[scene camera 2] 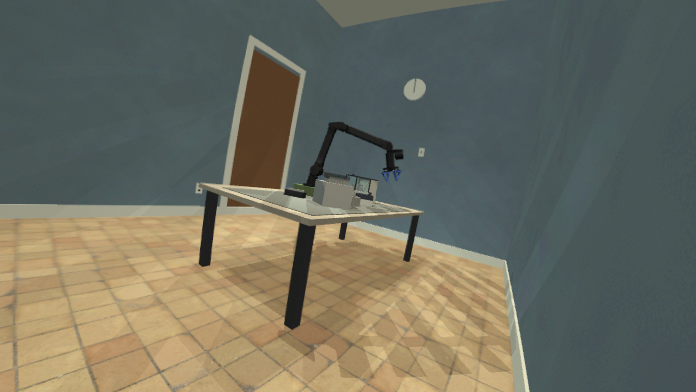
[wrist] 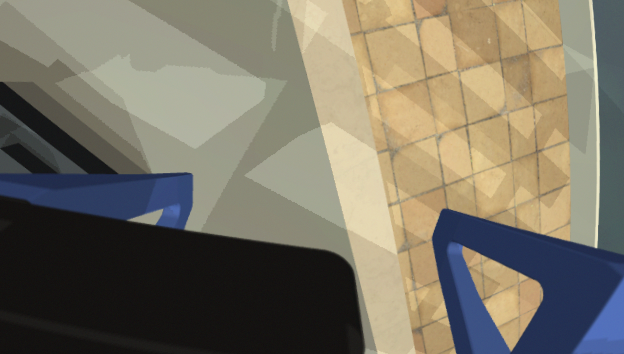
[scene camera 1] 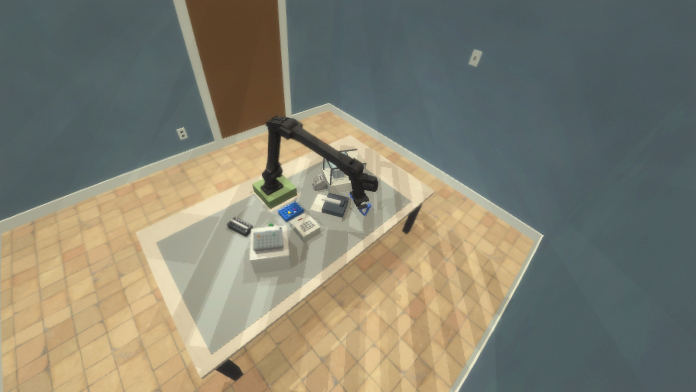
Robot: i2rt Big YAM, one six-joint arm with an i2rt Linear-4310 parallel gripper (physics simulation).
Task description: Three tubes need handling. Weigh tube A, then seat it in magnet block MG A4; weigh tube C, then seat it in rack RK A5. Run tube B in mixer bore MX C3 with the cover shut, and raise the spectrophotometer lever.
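Pixels of known places: gripper, fingertip midpoint: point(scene camera 2: 391, 181) point(wrist: 317, 207) point(scene camera 1: 361, 209); arm's base, origin of the base link: point(scene camera 2: 311, 186) point(scene camera 1: 272, 187).
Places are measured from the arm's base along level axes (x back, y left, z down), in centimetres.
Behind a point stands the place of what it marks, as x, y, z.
Observation:
My gripper point(scene camera 1: 364, 210) {-57.2, 18.2, -14.9} point(scene camera 2: 392, 178) {-57.2, 18.2, -14.9} point(wrist: 317, 207) {-57.2, 18.2, -14.9} has blue fingers spread wide, open and empty, above the table's right part near its front edge. A blue rack point(scene camera 1: 291, 211) {-22.9, -2.9, 1.4} with small coloured spots lies in front of the arm's green base. A black slotted block point(scene camera 1: 240, 226) {-11.9, -29.3, 3.0} lies left of it. A large white box point(scene camera 1: 269, 250) {-43.2, -29.1, -10.4} has a grey grid of bores on top. A white keypad device point(scene camera 1: 306, 226) {-37.5, -2.8, 0.5} stands beside the rack. A dark-topped device point(scene camera 1: 335, 205) {-37.8, 19.9, -2.6} stands left of my gripper. A glass-sided instrument point(scene camera 1: 337, 173) {-24.2, 33.2, -9.7} stands behind it. Tubes A, B and C cannot be told apart.
The green base point(scene camera 1: 274, 192) {-4.8, -1.4, -0.3} carries the arm. A small grey device point(scene camera 1: 319, 181) {-15.0, 26.5, -0.3} stands beside the glass-sided instrument. The table's pale border point(scene camera 1: 320, 289) {-66.2, -19.0, 8.1} point(wrist: 345, 165) {-63.6, 12.6, 6.9} runs along the front. In the wrist view, black bars point(wrist: 47, 125) {-41.1, 25.4, 1.0} show at the left edge, beyond the left finger.

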